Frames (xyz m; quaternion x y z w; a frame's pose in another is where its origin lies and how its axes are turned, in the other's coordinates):
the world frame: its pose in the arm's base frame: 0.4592 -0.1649 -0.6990 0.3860 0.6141 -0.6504 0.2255
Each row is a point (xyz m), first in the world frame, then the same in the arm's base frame.
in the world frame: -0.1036 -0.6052 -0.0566
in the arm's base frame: 0.0697 -0.0414 -0.2372
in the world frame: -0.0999 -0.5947 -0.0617
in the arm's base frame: 0.0767 -0.0373 -0.2464
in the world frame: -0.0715 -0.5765 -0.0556
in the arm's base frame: 0.0722 -0.0407 -0.2802
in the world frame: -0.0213 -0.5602 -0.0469
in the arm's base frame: 0.0526 -0.0424 -0.3300
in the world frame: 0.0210 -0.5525 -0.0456
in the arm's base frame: 0.0329 -0.0372 -0.3678
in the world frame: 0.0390 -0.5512 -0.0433
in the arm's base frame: 0.0225 -0.0363 -0.3828
